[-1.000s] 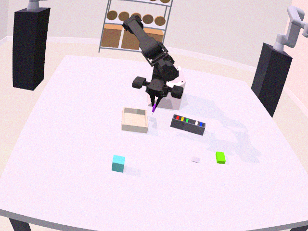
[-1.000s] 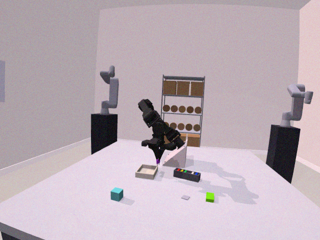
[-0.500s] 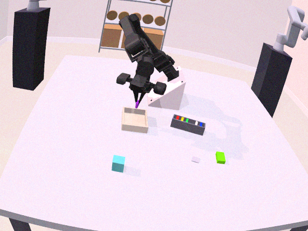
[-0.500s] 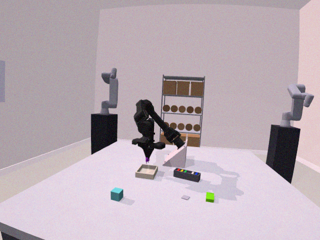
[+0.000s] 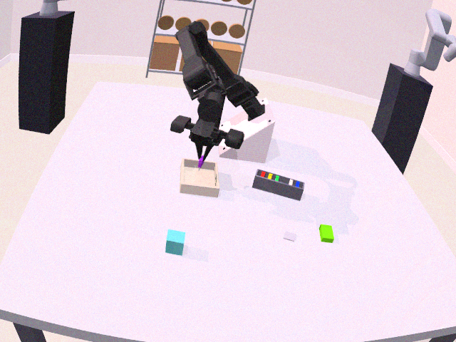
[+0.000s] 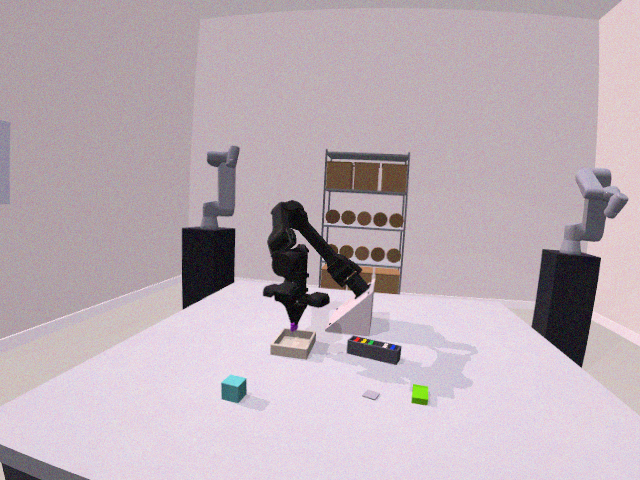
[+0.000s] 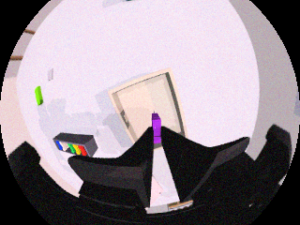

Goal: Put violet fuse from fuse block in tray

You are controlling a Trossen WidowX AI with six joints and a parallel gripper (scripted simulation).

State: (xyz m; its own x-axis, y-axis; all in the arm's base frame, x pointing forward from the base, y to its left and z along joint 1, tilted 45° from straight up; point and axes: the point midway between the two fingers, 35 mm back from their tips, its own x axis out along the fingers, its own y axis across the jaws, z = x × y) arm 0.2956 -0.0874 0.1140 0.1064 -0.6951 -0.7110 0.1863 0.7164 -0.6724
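The violet fuse is 1 cm below my gripper tip. From my gripper tip the other things lie so: small grey tile 25 cm to the left, 17 cm ahead, 7 cm below; beige tray 7 cm below; teal cube 29 cm ahead, 5 cm below, 2 cm to the right.
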